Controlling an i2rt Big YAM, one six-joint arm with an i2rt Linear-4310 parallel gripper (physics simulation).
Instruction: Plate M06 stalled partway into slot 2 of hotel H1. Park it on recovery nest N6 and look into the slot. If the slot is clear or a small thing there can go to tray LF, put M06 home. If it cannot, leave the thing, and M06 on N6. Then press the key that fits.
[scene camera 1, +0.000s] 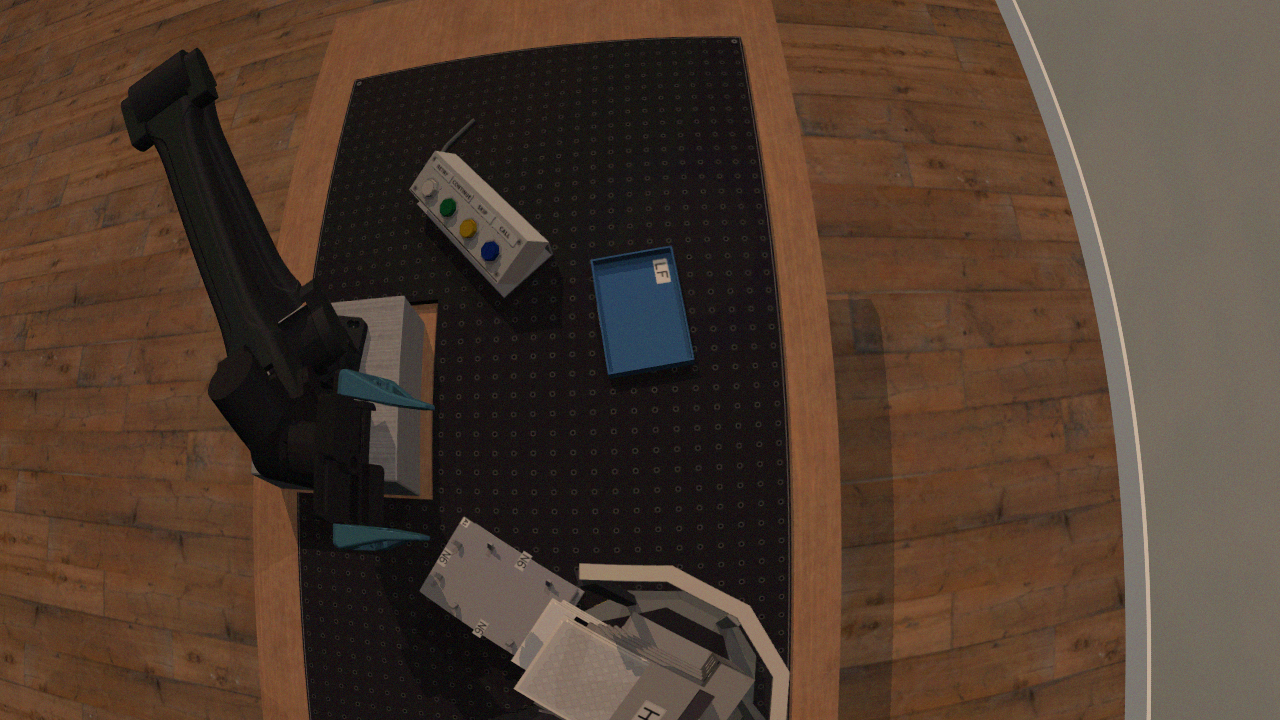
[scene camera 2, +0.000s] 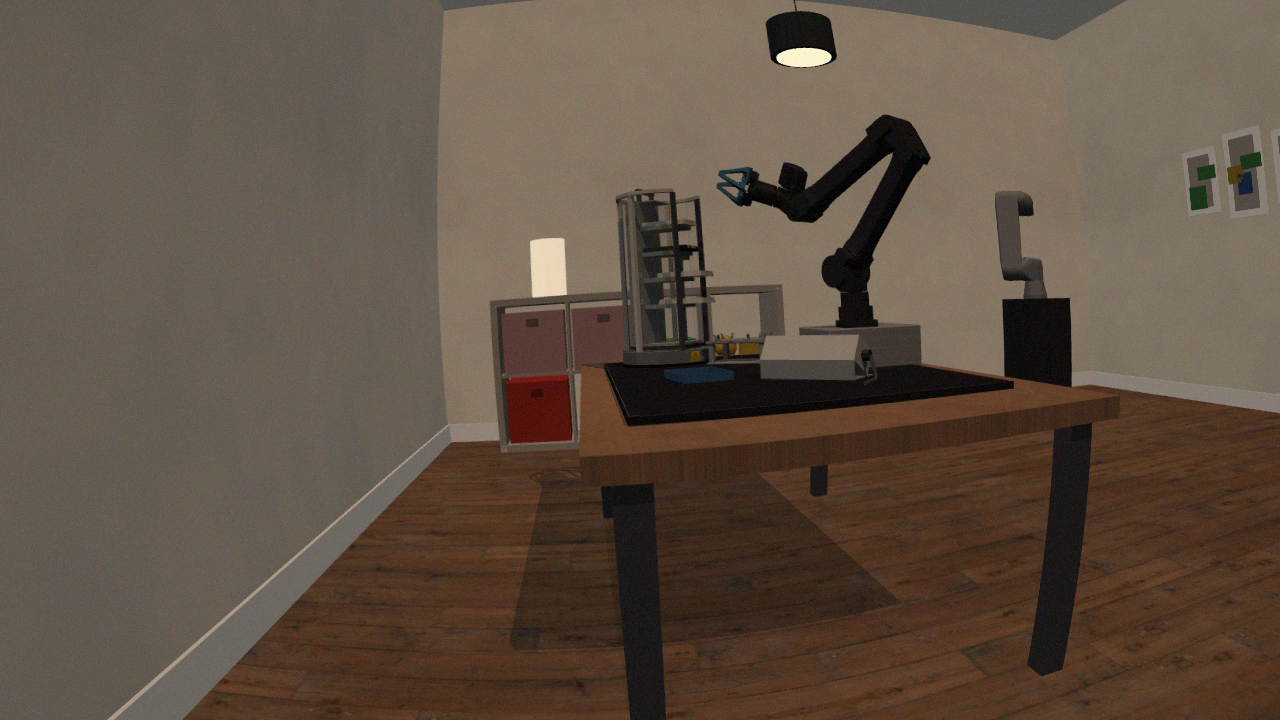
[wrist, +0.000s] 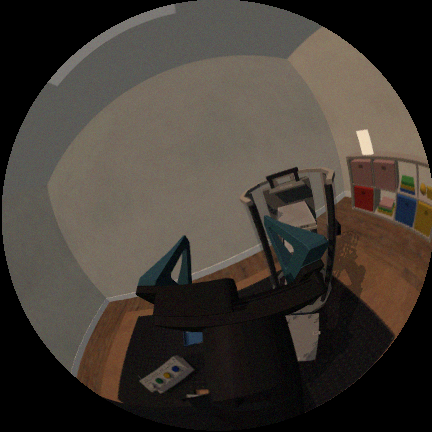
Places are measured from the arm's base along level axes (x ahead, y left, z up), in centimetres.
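Pixels of known places: gripper, fingertip midpoint: (scene camera 1: 426, 473) (scene camera 2: 717, 179) (wrist: 224, 229); arm's base at its link origin: (scene camera 1: 334, 362) (scene camera 2: 856, 326).
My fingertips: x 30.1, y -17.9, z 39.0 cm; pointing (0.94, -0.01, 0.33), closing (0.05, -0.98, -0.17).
Observation:
For each thing: its top centre in the pictures, then the offset to it from my fingertips.
- Nest N6 at its top centre: (scene camera 1: 492, 590) (scene camera 2: 742, 332) (wrist: 299, 335) dx -3.8, dy -7.1, dz -40.2 cm
- Blue tray LF at its top centre: (scene camera 1: 640, 307) (scene camera 2: 697, 370) (wrist: 197, 331) dx +8.3, dy +31.5, dz -46.0 cm
- key box at its top centre: (scene camera 1: 467, 200) (scene camera 2: 815, 334) (wrist: 156, 372) dx -15.6, dy +42.1, dz -39.4 cm
My gripper (scene camera 1: 430, 472) (scene camera 2: 719, 179) (wrist: 224, 229) is open and empty, high above the table beside the arm's base. Hotel H1 (scene camera 1: 707, 591) (scene camera 2: 648, 356) (wrist: 330, 210) is a tall rack with several levels. Two pale plates (scene camera 2: 698, 273) (scene camera 2: 698, 300) stick out of its side in scene camera 2; I cannot tell which is M06, and the inside of slot 2 is hidden. Nest N6 (scene camera 1: 496, 582) (wrist: 304, 337) is a grey plate beside the hotel, with no plate on its visible part. Blue tray LF (scene camera 1: 642, 322) (scene camera 2: 698, 375) (wrist: 193, 338) is empty in scene camera 1.
The key box (scene camera 1: 505, 223) (scene camera 2: 810, 358) (wrist: 165, 368) has white, green, yellow and blue keys, and stands between the arm's base and the far end of the mat. A cable leaves it. The hotel's tall posts rise beside N6. The grey plinth (scene camera 1: 411, 385) bears the arm.

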